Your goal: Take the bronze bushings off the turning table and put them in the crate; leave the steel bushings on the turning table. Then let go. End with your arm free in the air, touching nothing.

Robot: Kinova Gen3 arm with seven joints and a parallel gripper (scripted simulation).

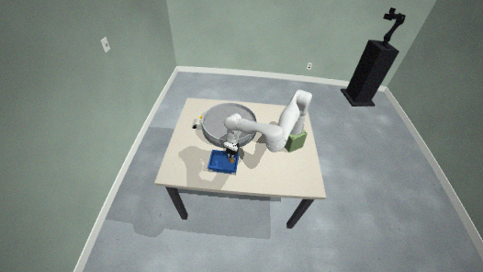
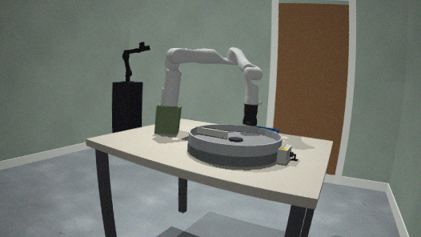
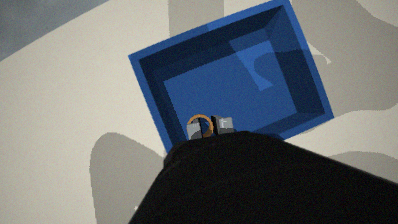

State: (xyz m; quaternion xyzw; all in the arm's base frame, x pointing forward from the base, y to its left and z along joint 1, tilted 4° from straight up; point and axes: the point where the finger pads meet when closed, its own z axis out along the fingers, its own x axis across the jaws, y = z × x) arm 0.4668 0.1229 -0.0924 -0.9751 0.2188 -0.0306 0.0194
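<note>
The blue crate lies 50 mm ahead of my hand and 20 mm to the left of it. From my hand the other things lie so: grey turning table (330 mm to the right, 20 mm behind, 20 mm above).
</note>
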